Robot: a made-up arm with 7 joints. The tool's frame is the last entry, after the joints.
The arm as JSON. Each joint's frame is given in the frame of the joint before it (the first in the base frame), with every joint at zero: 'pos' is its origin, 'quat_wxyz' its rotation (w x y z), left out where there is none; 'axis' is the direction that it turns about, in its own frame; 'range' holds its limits. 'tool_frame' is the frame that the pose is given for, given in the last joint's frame.
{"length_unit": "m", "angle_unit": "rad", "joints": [
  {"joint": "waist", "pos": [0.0, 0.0, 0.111], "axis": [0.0, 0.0, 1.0], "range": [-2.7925, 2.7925]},
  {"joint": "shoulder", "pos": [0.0, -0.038, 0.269], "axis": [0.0, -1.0, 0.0], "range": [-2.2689, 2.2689]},
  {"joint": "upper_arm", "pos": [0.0, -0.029, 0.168], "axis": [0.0, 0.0, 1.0], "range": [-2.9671, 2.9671]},
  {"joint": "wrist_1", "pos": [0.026, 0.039, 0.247], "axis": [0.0, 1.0, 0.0], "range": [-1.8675, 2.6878]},
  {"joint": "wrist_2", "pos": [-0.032, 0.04, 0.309], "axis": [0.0, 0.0, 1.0], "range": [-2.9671, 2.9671]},
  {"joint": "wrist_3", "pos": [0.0, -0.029, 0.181], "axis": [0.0, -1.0, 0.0], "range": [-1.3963, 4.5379]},
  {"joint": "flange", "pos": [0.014, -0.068, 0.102], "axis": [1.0, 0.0, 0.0], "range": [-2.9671, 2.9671]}
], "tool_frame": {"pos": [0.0, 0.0, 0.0], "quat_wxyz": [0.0, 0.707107, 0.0, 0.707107]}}
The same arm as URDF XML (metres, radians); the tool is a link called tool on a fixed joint. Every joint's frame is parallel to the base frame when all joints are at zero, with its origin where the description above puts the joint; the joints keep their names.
<robot name="arm">
  <link name="base"/>
  <link name="link1"/>
  <link name="link2"/>
  <link name="link3"/>
  <link name="link4"/>
  <link name="link5"/>
  <link name="link6"/>
  <link name="link7"/>
  <link name="tool"/>
  <joint name="waist" type="revolute">
    <parent link="base"/>
    <child link="link1"/>
    <origin xyz="0 0 0.111"/>
    <axis xyz="0 0 1"/>
    <limit lower="-2.7925" upper="2.7925"/>
  </joint>
  <joint name="shoulder" type="revolute">
    <parent link="link1"/>
    <child link="link2"/>
    <origin xyz="0 -0.038 0.269"/>
    <axis xyz="0 -1 0"/>
    <limit lower="-2.2689" upper="2.2689"/>
  </joint>
  <joint name="upper_arm" type="revolute">
    <parent link="link2"/>
    <child link="link3"/>
    <origin xyz="0 -0.029 0.168"/>
    <axis xyz="0 0 1"/>
    <limit lower="-2.9671" upper="2.9671"/>
  </joint>
  <joint name="wrist_1" type="revolute">
    <parent link="link3"/>
    <child link="link4"/>
    <origin xyz="0.026 0.039 0.247"/>
    <axis xyz="0 1 0"/>
    <limit lower="-1.8675" upper="2.6878"/>
  </joint>
  <joint name="wrist_2" type="revolute">
    <parent link="link4"/>
    <child link="link5"/>
    <origin xyz="-0.032 0.04 0.309"/>
    <axis xyz="0 0 1"/>
    <limit lower="-2.9671" upper="2.9671"/>
  </joint>
  <joint name="wrist_3" type="revolute">
    <parent link="link5"/>
    <child link="link6"/>
    <origin xyz="0 -0.029 0.181"/>
    <axis xyz="0 -1 0"/>
    <limit lower="-1.3963" upper="4.5379"/>
  </joint>
  <joint name="flange" type="revolute">
    <parent link="link6"/>
    <child link="link7"/>
    <origin xyz="0.014 -0.068 0.102"/>
    <axis xyz="1 0 0"/>
    <limit lower="-2.9671" upper="2.9671"/>
  </joint>
  <joint name="tool_fixed" type="fixed">
    <parent link="link7"/>
    <child link="tool"/>
    <origin xyz="0 0 0" rpy="3.1416 -1.5708 0"/>
  </joint>
</robot>

